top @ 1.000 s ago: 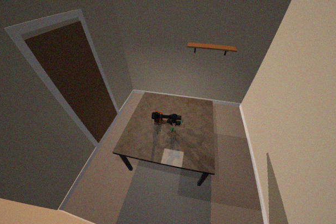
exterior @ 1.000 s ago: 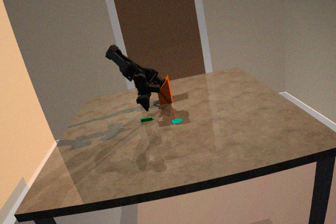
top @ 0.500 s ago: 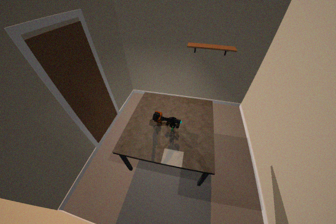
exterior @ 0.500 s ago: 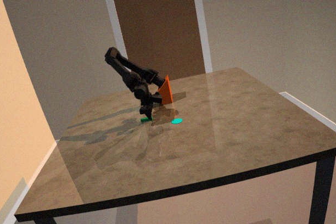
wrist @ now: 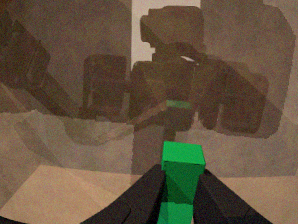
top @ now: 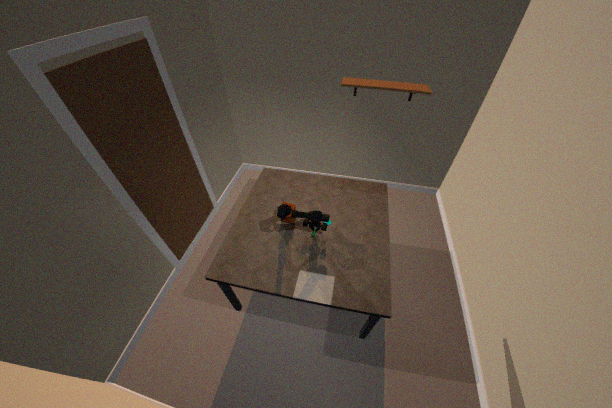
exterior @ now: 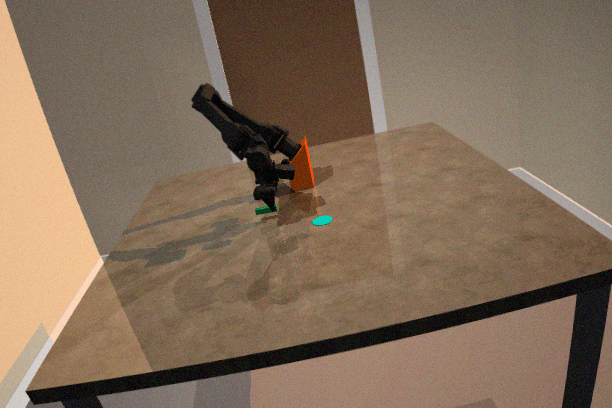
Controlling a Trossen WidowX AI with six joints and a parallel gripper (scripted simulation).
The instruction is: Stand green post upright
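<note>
My gripper tip is now 130 mm to the right of the cyan circle, 100 mm short of it and 30 mm above it. The rest, counted from my gripper tip: green post 20 mm to the right.
</note>
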